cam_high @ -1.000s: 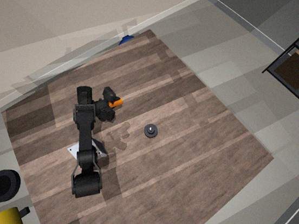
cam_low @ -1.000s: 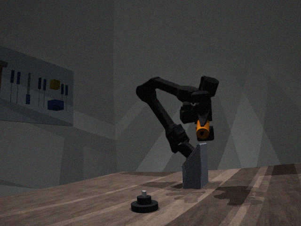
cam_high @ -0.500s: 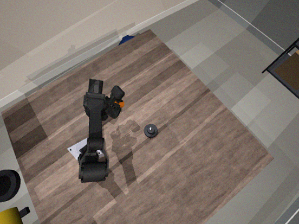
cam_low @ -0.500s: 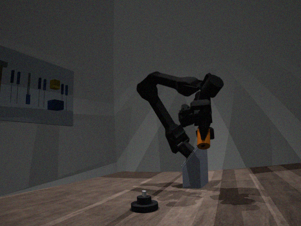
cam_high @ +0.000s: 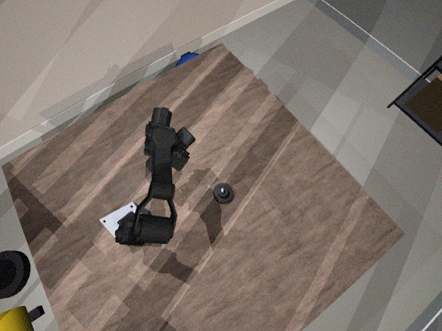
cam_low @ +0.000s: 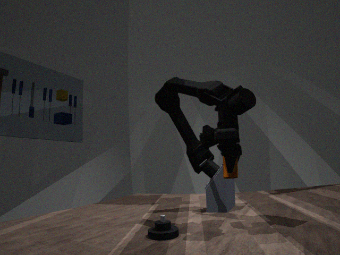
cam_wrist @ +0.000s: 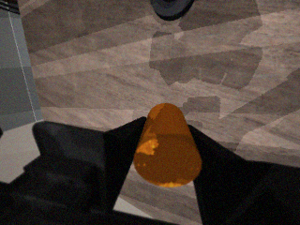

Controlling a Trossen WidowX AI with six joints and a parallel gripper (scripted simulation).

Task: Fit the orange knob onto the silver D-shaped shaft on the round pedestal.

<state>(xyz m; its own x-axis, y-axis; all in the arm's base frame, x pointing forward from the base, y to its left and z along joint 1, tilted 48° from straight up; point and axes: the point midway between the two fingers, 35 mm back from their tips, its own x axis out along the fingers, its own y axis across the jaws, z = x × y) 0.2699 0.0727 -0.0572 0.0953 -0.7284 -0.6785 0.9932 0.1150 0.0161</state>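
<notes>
The round black pedestal lies 7 cm ahead of my gripper tip, 18 cm to the right of it and 13 cm below it. Round my gripper tip: orange knob (1 cm behind, 3 cm above).
</notes>
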